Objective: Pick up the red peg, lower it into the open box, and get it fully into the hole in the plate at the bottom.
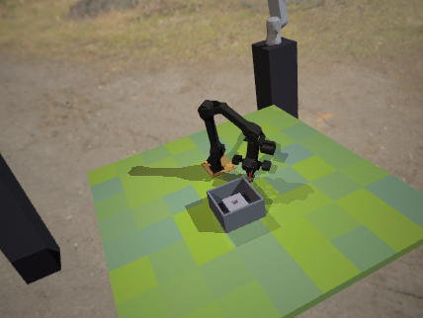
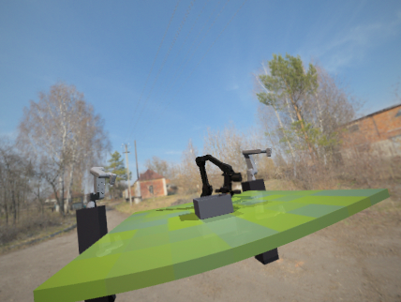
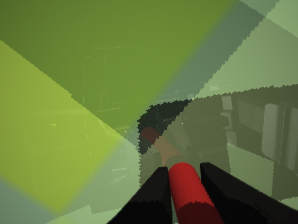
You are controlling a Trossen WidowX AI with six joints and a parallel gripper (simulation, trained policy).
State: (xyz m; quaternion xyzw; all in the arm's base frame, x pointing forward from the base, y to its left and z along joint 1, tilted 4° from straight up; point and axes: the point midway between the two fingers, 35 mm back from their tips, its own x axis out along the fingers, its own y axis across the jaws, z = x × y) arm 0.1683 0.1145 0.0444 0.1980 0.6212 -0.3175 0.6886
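Right now my gripper tip is 17 cm to the left of the pale grey plate, 17 cm short of it and 4 cm below it. The rest, counted from my gripper tip: red peg: 4 cm above, 1 cm to the left; grey box: 17 cm to the right, 17 cm ahead, 2 cm above.
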